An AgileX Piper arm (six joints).
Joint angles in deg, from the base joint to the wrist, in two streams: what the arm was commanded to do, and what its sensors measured. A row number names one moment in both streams.
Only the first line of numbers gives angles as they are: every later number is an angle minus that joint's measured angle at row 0.
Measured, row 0:
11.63 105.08 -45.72 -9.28 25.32 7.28
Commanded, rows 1 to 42:
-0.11 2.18 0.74 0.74 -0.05 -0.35
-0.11 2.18 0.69 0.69 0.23 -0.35
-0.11 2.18 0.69 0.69 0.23 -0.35
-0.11 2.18 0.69 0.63 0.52 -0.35
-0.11 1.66 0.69 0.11 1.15 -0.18
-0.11 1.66 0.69 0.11 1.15 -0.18
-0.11 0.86 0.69 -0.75 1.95 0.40
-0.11 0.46 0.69 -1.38 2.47 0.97
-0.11 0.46 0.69 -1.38 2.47 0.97
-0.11 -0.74 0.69 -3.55 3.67 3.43
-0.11 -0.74 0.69 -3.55 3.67 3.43
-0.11 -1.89 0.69 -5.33 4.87 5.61
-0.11 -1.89 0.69 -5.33 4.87 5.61
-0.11 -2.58 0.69 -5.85 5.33 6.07
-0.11 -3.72 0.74 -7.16 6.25 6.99
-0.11 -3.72 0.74 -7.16 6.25 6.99
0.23 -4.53 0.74 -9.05 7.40 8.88
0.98 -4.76 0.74 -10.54 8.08 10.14
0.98 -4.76 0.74 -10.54 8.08 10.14
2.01 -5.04 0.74 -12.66 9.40 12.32
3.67 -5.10 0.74 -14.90 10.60 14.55
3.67 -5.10 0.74 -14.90 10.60 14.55
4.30 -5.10 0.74 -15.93 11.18 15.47
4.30 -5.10 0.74 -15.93 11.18 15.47
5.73 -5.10 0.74 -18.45 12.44 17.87
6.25 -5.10 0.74 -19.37 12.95 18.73
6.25 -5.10 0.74 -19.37 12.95 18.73
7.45 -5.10 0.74 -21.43 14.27 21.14
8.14 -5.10 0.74 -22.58 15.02 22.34
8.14 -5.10 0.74 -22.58 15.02 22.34
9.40 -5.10 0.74 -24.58 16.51 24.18
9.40 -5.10 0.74 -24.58 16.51 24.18
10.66 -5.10 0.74 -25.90 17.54 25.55
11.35 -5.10 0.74 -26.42 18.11 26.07
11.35 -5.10 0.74 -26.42 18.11 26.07
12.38 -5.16 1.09 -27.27 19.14 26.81
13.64 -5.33 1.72 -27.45 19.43 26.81
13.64 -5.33 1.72 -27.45 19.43 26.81
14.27 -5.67 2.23 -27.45 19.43 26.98
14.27 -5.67 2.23 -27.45 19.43 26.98
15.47 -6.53 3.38 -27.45 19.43 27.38
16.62 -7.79 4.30 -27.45 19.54 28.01
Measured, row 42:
15.30 -5.67 3.21 -25.21 16.56 26.70
